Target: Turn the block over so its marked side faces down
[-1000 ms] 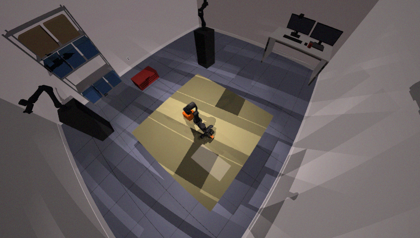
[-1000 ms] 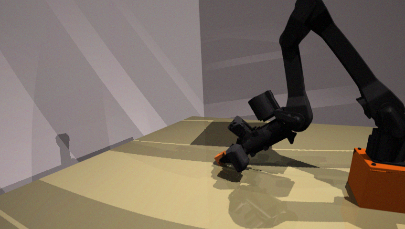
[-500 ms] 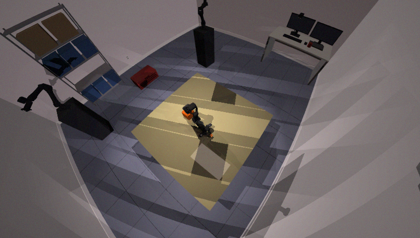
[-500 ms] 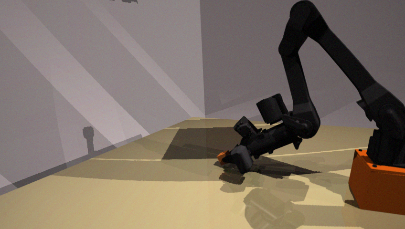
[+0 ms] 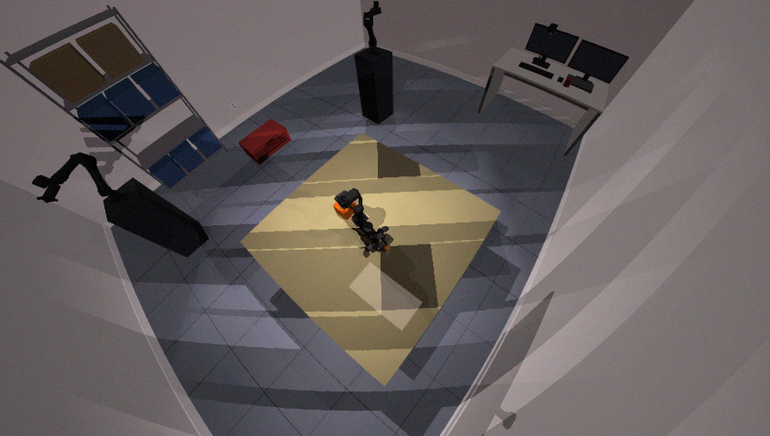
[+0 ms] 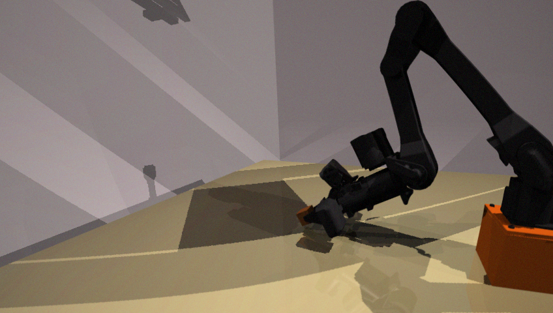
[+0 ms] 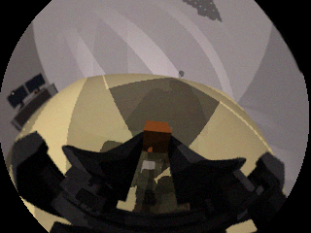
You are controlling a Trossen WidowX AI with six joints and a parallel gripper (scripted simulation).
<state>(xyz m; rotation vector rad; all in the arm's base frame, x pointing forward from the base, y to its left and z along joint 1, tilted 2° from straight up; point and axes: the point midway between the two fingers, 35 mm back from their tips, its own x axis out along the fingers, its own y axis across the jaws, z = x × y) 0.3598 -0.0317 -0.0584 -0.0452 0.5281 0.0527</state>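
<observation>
Now: gripper tip 10 mm above the block.
</observation>
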